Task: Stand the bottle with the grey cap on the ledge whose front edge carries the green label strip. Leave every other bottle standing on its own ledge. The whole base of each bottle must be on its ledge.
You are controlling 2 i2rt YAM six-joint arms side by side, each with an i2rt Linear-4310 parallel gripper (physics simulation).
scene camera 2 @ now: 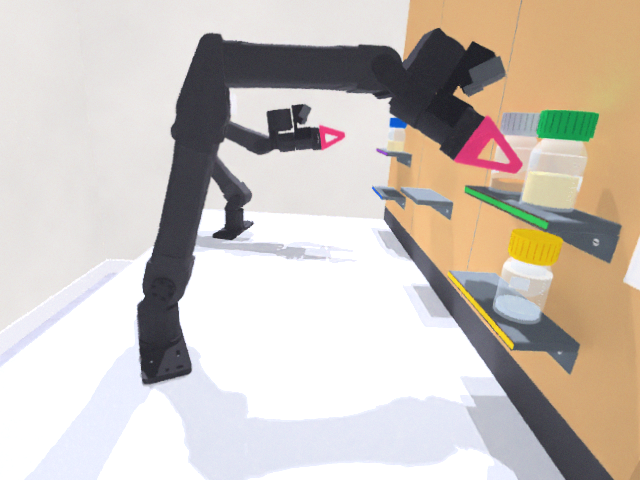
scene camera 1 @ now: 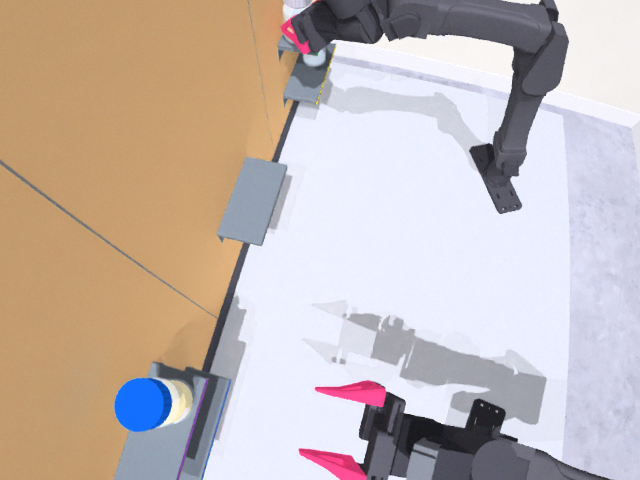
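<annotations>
Left gripper, mine: visible in scene camera 1 and scene camera 2. My left gripper, same spot: (scene camera 1: pixel 372 393) and (scene camera 2: pixel 324 126).
</annotations>
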